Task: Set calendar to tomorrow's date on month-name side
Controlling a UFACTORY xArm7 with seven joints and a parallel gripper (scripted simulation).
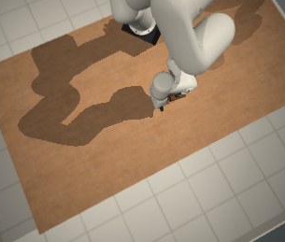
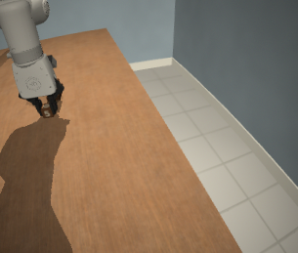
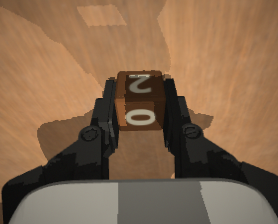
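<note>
My gripper is now 10 mm above the brown wooden cube. From my hand the other things lie so: brown wooden tray (110 mm to the left, 30 mm ahead, 20 mm below).
</note>
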